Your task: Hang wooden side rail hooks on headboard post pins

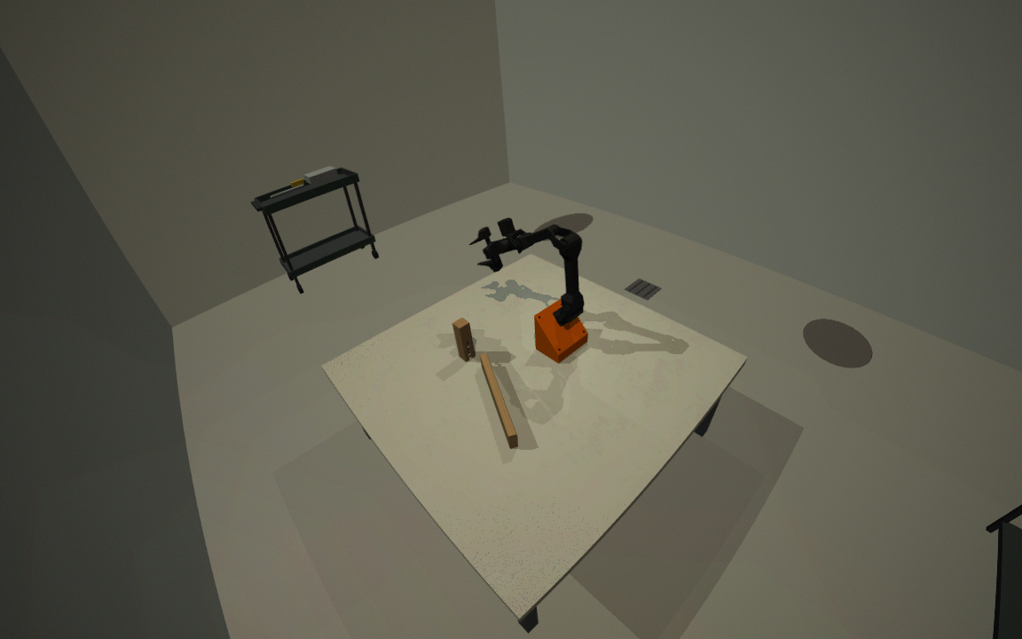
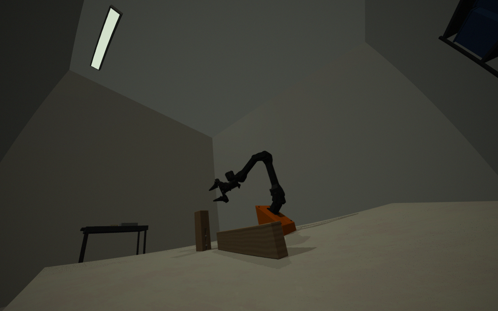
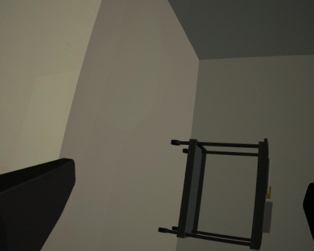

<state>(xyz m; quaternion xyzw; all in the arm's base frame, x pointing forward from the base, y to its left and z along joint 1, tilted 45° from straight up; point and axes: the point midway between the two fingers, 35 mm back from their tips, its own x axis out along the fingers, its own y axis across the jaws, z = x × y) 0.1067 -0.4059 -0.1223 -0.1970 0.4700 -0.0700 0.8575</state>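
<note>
My gripper tip is 22 cm short of the headboard post, 19 cm to the right of it and 24 cm above it.
</note>
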